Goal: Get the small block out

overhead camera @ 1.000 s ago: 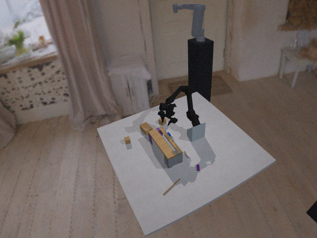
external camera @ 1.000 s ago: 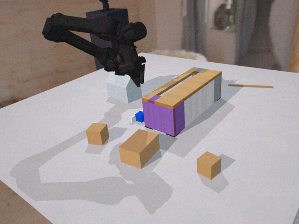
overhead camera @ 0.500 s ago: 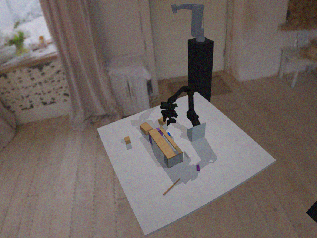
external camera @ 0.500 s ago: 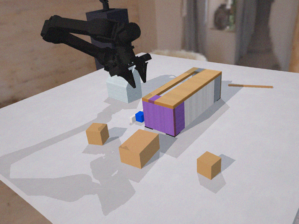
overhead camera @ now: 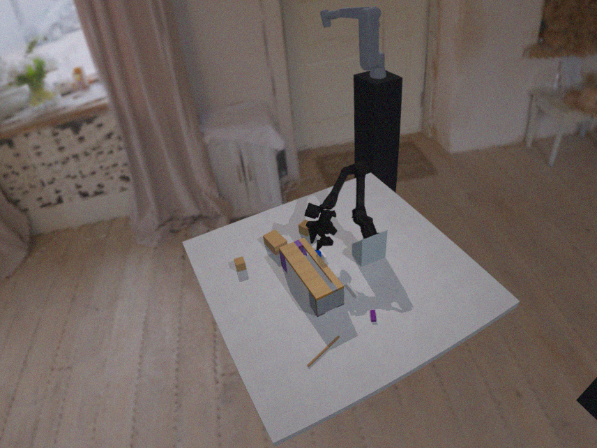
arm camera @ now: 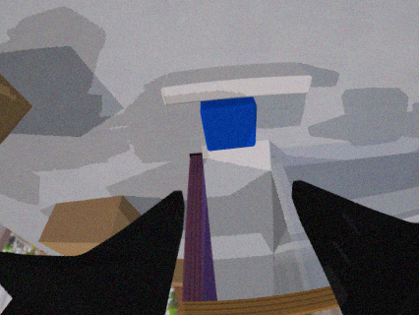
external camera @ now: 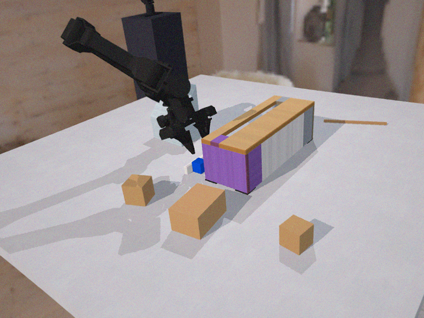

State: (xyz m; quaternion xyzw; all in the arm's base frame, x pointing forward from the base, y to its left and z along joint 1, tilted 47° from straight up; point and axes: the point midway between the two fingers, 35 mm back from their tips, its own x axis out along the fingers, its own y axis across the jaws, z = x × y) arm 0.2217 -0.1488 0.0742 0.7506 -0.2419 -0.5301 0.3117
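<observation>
The small blue block lies 1 cm behind my gripper tip and 6 cm below it. The rest, counted from my gripper tip: wooden stick (26 cm ahead, 52 cm to the left, 7 cm below); box (7 cm ahead, 15 cm to the left, 1 cm below).
</observation>
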